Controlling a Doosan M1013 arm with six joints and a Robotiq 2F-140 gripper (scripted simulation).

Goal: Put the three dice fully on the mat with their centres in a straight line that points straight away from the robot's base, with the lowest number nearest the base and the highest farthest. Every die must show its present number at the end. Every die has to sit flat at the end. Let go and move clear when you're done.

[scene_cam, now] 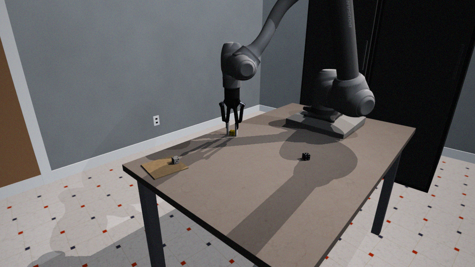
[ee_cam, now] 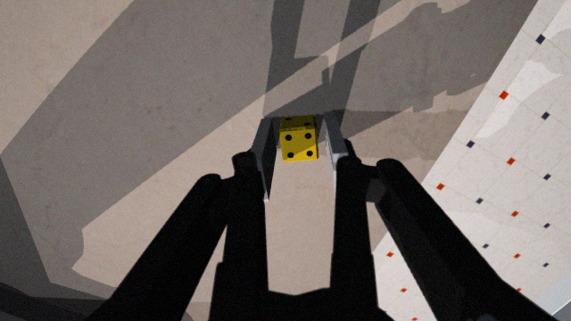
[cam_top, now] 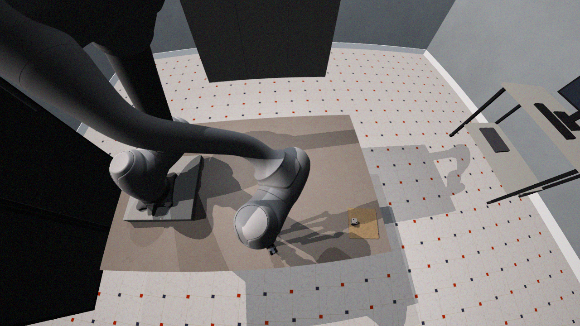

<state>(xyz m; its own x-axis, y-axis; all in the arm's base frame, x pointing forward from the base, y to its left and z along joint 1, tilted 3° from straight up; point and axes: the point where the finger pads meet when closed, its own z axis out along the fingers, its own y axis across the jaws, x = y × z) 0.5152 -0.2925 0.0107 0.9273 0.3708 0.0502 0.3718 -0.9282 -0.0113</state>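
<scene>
The tan mat lies 44 cm ahead of my hand and 3 cm below it. Also, from my hand: black die: 2 cm ahead, 42 cm to the left, 2 cm below; then yellow die: 2 cm below; then grey die: 39 cm ahead, 1 cm to the left, 2 cm below.
</scene>
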